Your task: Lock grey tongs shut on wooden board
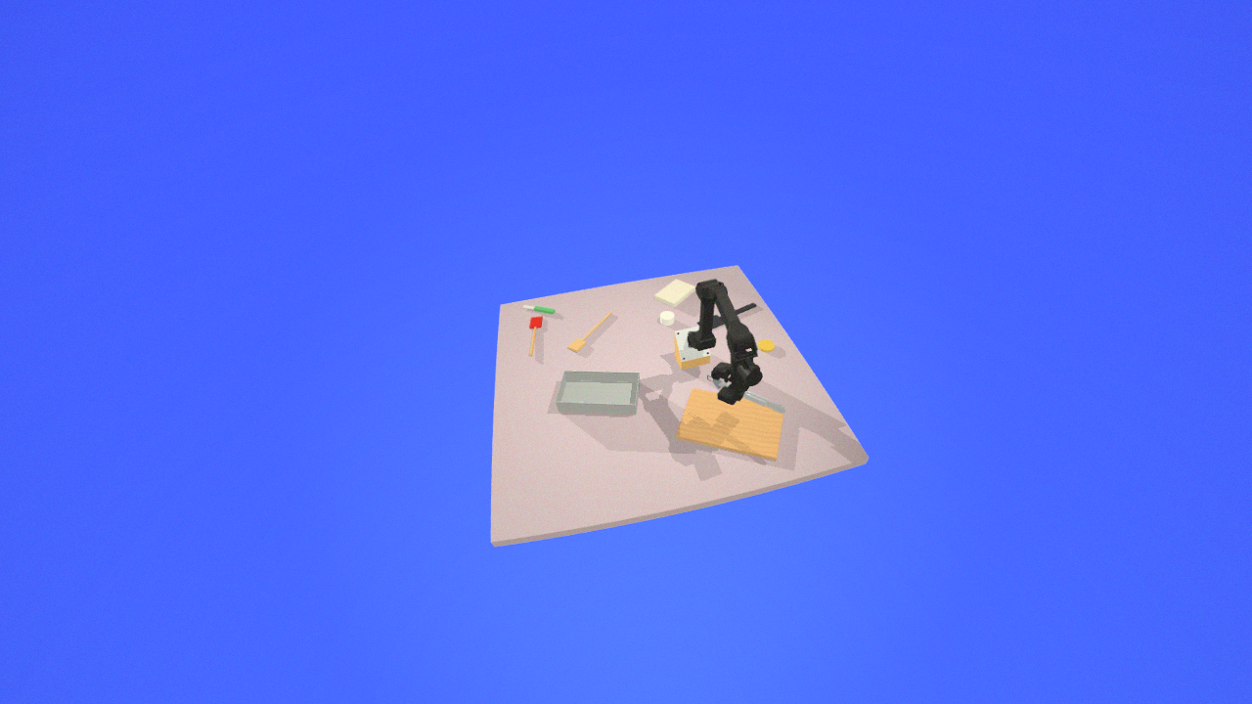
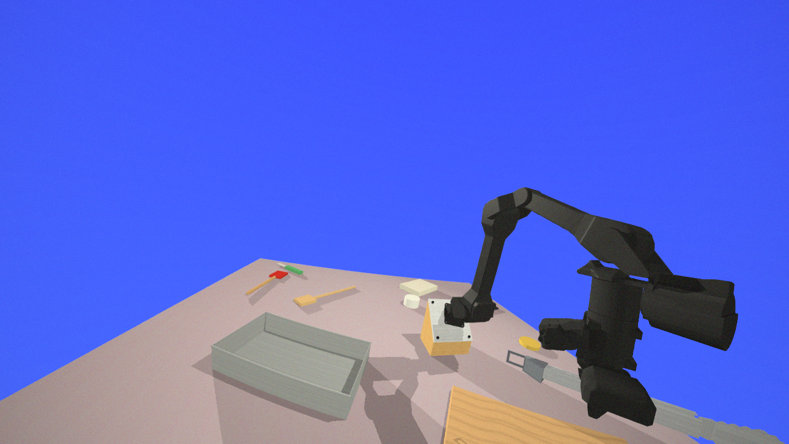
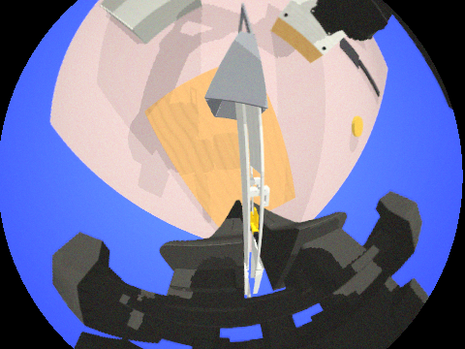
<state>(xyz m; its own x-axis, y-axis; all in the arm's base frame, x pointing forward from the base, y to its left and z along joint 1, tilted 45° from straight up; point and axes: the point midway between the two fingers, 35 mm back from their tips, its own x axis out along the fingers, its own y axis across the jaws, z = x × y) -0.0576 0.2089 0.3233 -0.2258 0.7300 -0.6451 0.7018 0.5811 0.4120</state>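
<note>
The wooden board lies 140 mm below my gripper tip, 10 mm to the right of it and 10 mm ahead of it. Round my gripper tip: yellow disc (390 mm to the right, 250 mm behind, 130 mm below); then white cylinder (640 mm to the right, 150 mm ahead, 130 mm below); then tin (480 mm ahead, 220 mm to the right, 110 mm below).
</note>
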